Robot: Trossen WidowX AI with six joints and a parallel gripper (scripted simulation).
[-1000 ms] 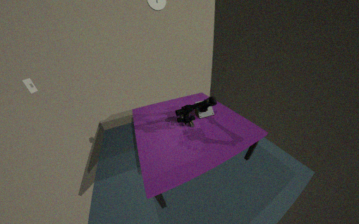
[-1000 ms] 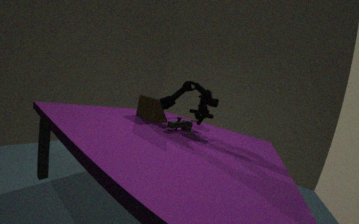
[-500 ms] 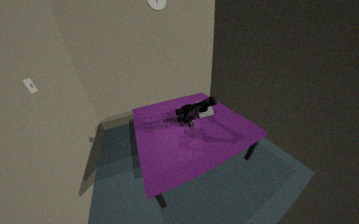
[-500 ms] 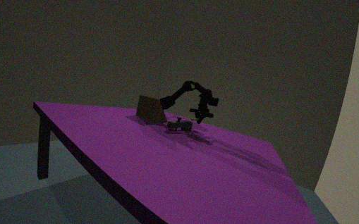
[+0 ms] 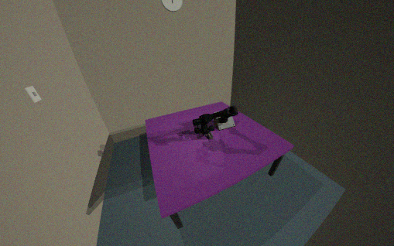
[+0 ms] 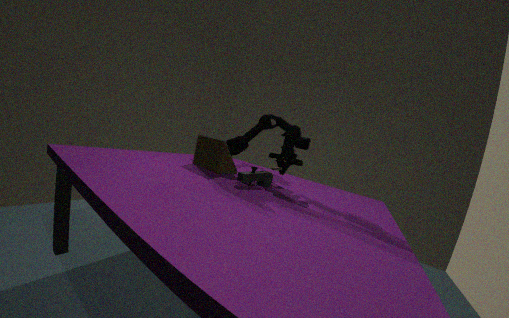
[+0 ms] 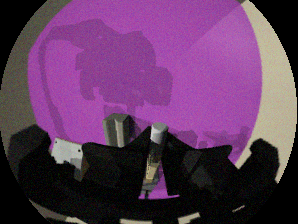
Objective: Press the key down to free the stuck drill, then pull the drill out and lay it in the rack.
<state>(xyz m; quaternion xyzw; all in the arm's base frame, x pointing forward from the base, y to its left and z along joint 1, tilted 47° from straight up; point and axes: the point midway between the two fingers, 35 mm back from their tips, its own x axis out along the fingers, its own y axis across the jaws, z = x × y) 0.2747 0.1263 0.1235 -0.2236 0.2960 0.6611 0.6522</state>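
My gripper tip is 4 cm to the left of the drill and 3 cm below it. From my gripper tip the other things lie so: grey fixture block: 20 cm to the right, 2 cm below, 1 cm behind.
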